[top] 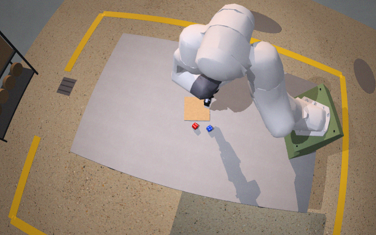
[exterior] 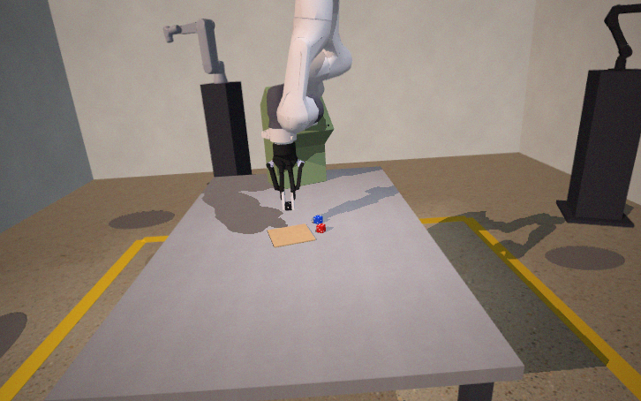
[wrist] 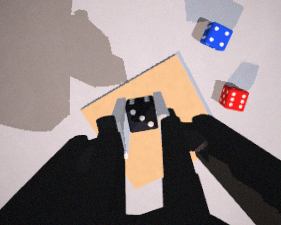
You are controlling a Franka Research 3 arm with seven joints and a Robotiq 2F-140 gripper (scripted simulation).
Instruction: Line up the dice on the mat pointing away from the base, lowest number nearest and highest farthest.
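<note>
Now: the tan mat 50 mm ahead of my hand, 20 mm to the left of it and 110 mm below it. Also, from my hand: red die: 10 mm behind, 110 mm to the left, 100 mm below; black die: 20 mm below; blue die: 80 mm behind, 80 mm to the left, 100 mm below.
</note>
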